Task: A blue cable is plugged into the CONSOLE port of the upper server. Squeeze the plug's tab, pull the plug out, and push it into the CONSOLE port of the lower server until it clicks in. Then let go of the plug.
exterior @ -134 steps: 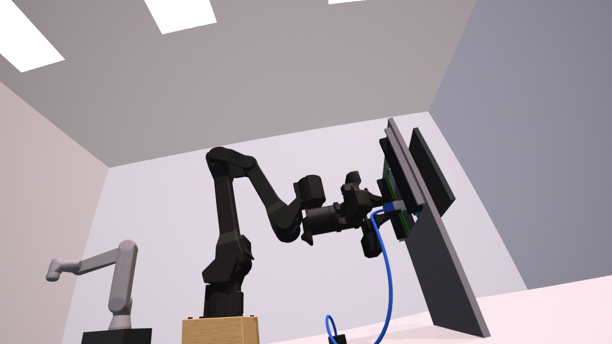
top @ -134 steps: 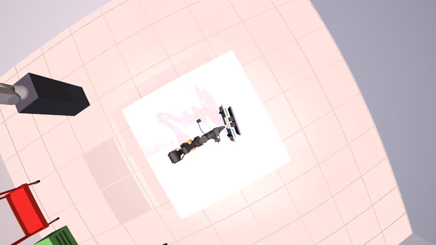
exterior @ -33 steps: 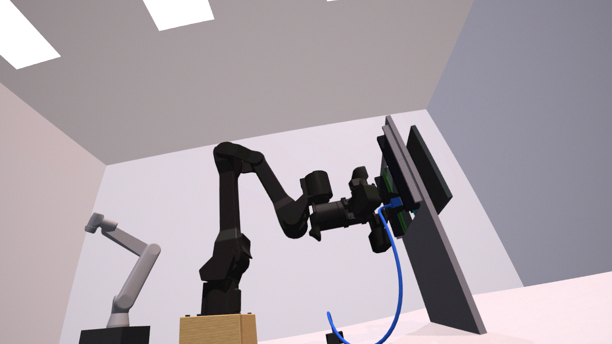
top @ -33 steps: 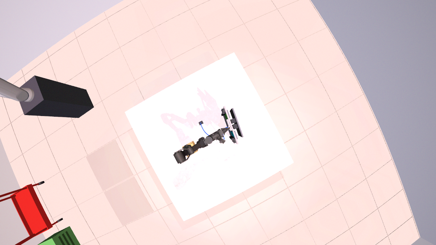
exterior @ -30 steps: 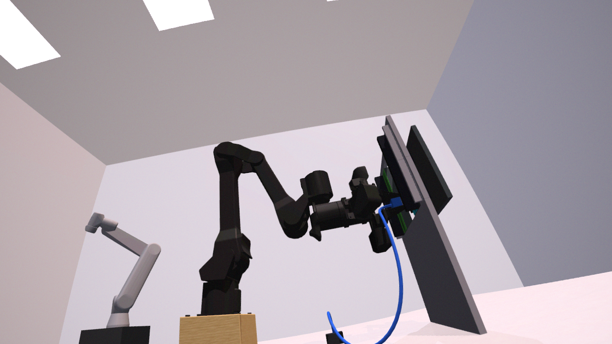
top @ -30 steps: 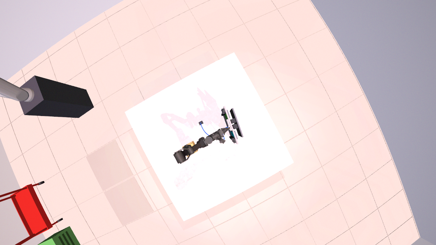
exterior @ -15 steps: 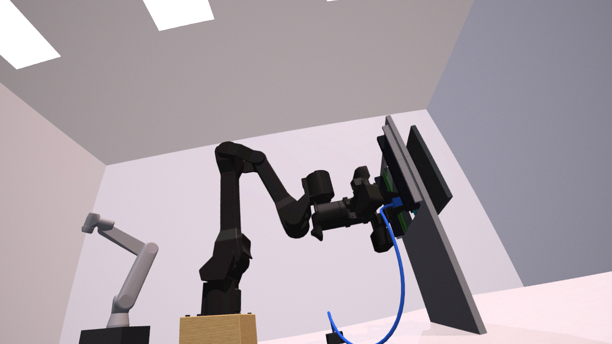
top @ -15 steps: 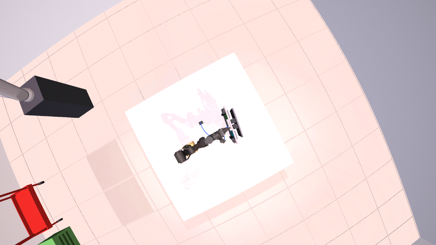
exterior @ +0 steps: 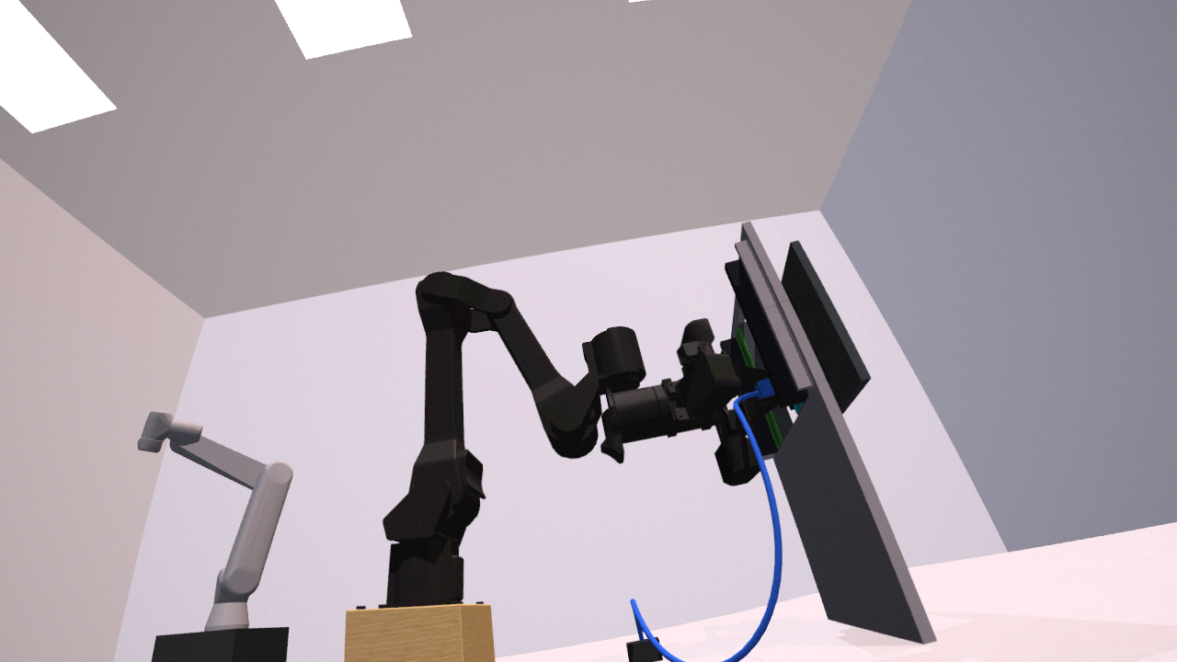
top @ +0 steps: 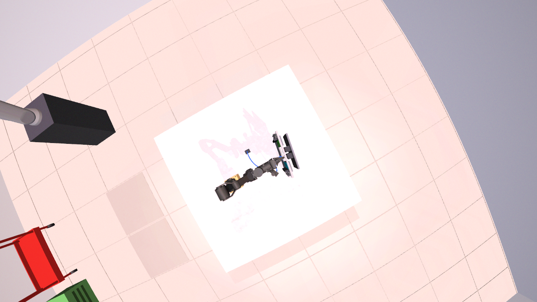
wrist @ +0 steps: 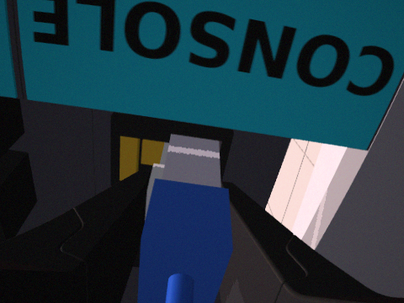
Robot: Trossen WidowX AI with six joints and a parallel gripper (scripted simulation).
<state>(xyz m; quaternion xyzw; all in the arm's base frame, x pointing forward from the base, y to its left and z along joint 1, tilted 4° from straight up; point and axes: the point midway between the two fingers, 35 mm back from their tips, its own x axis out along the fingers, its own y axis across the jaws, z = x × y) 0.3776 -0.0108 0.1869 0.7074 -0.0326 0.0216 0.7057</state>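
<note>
My gripper tip is right at the blue plug. Round my gripper tip: dark rack panel (50 mm above, 30 mm ahead, 20 mm to the left); black block (240 mm below, 210 mm behind, 170 mm to the left).
</note>
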